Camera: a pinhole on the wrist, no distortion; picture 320 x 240 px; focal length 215.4 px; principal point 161.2 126.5 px. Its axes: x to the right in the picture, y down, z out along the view. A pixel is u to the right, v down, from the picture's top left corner.
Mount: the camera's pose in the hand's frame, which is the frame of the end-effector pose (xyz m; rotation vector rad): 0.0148 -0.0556 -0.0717 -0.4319 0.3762 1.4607
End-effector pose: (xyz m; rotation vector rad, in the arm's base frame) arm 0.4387 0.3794 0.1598 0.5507 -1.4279 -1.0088
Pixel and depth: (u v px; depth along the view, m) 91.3 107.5 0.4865
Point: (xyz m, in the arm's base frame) 0.0309 0.4799 0.2724
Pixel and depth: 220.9 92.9 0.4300
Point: 0.2516 0.5014 0.4494
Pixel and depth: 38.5 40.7 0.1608
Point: 0.3029 0.3219 0.1630
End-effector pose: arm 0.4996 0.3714 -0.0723 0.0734 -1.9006 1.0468
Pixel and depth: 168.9 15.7 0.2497
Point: 0.2879 0.3629 -0.0411
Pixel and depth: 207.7 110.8 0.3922
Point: 0.2224 0.3639 -0.2192
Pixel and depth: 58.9 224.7 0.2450
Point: 0.4394 0.1829 -0.1754
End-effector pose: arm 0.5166 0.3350 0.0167 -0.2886 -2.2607 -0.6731
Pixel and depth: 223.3 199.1 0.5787
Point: 0.5904 0.8443 -0.1588
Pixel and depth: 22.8 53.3 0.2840
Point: 0.2597 0.4182 -0.1040
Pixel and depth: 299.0 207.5 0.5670
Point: 0.7222 0.9228 -0.0351
